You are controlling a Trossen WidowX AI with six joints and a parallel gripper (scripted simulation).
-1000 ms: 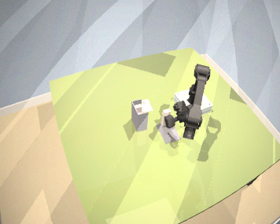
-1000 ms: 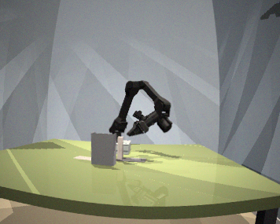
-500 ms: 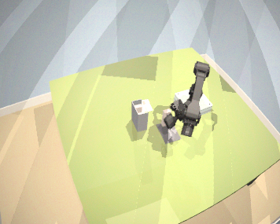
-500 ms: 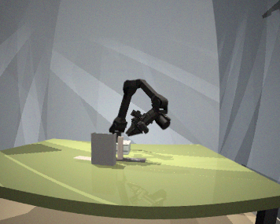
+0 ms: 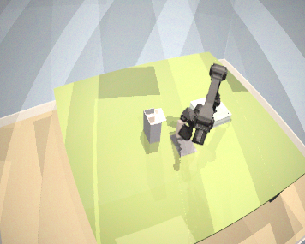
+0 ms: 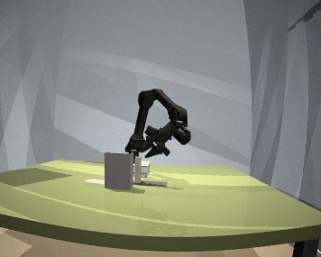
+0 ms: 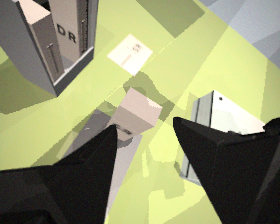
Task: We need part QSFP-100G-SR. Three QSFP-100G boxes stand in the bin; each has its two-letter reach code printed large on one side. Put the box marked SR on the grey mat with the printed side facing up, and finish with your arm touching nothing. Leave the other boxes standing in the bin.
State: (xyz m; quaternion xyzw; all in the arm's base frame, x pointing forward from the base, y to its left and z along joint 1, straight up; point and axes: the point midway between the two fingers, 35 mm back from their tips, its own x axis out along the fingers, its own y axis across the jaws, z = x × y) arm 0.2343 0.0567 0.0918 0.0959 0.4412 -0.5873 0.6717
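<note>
The grey mat lies 20 mm ahead of my gripper tip, 30 mm to the left of it and 130 mm below it. Round my gripper tip: white card (10 mm ahead, 210 mm to the right, 130 mm below).
</note>
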